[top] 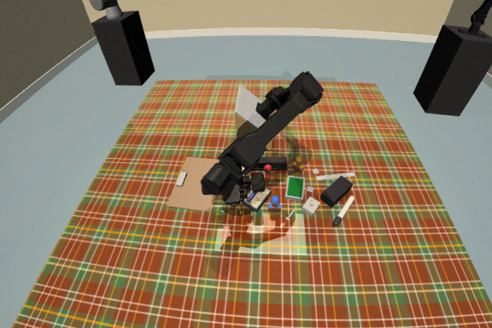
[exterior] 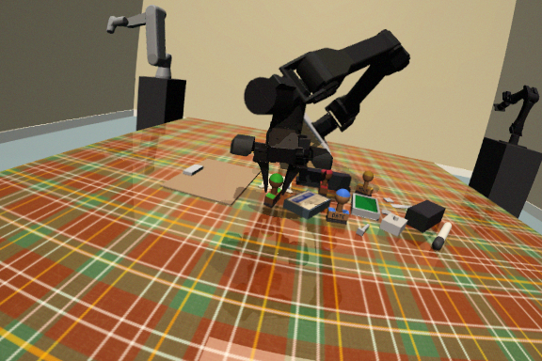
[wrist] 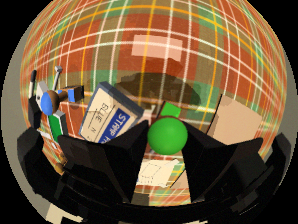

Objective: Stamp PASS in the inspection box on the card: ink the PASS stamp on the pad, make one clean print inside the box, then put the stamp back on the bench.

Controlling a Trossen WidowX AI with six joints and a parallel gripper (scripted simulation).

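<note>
Right now my gripper tip is right at the green stamp. The rest, counted from my gripper tip: blue stamp 130 mm to the left, 10 mm below, 10 mm ahead; then blue-topped pad box 70 mm to the left, 30 mm behind, 10 mm below; then white card 130 mm behind, 30 mm below, 20 mm to the right.
</note>
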